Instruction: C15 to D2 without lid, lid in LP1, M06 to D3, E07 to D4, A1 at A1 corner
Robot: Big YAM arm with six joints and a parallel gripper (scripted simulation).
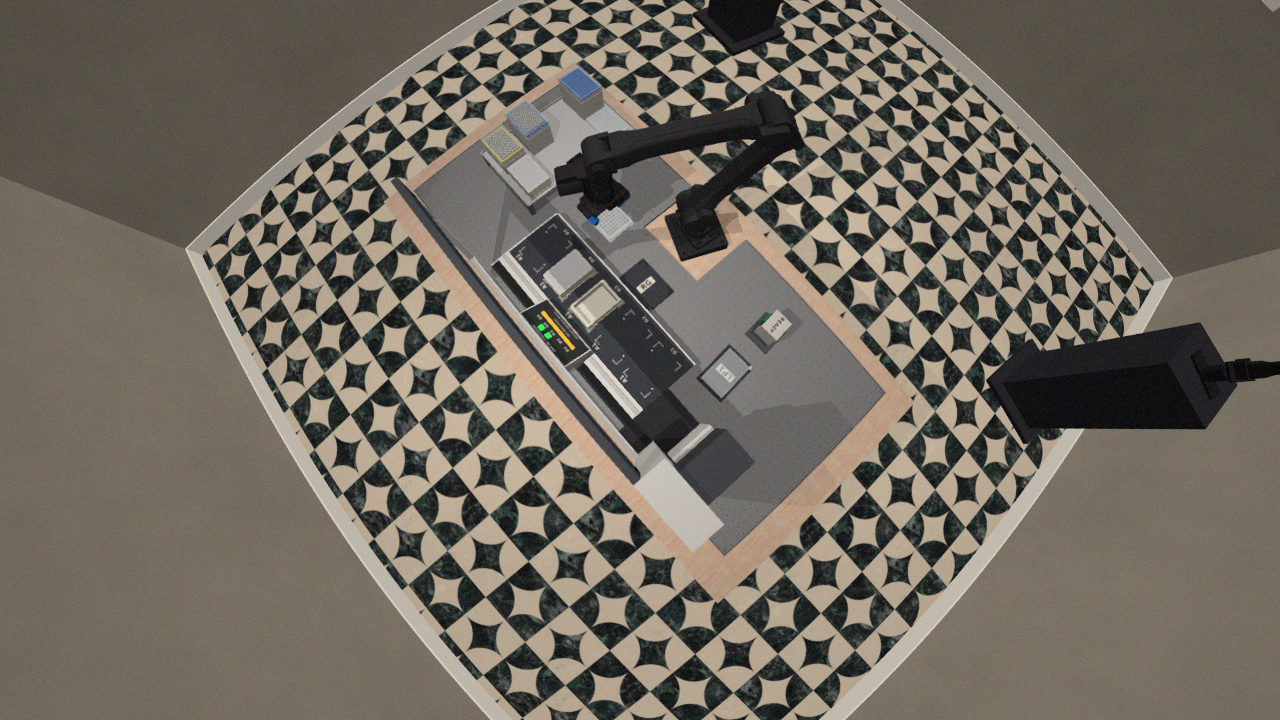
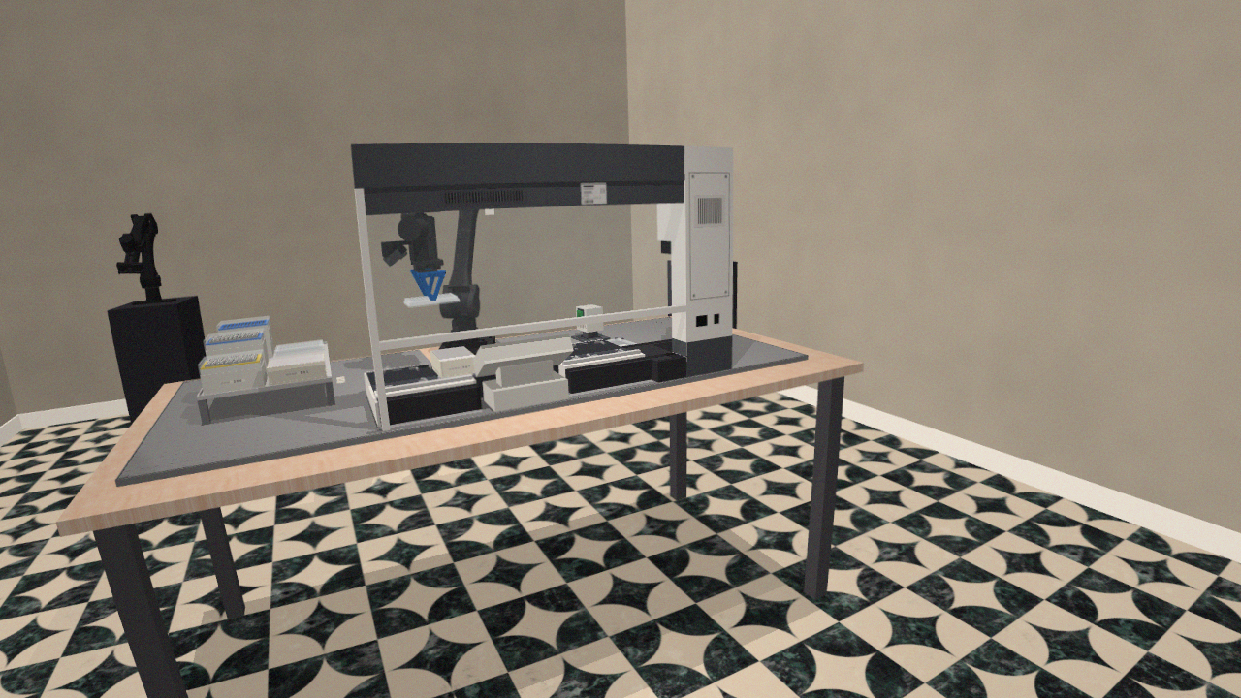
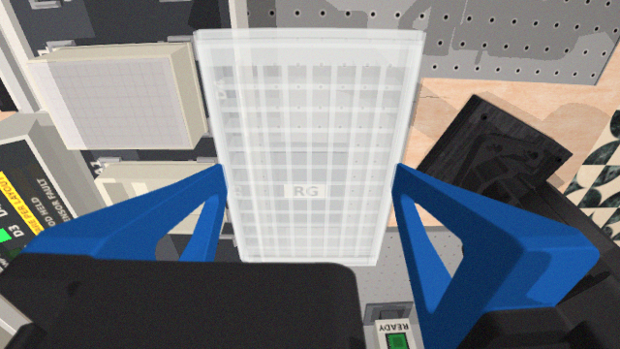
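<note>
Now: the regrip nest RG 210 mm below my hand, 170 mm to the left of it and 20 mm behind it. From my hand the other things lie so: white block: 320 mm to the right, 130 mm below, 100 mm ahead; shelf label: 250 mm to the right, 210 mm below, 70 mm behind; cream one-well reservoir: 160 mm to the left, 150 mm below, 140 mm ahead.
</note>
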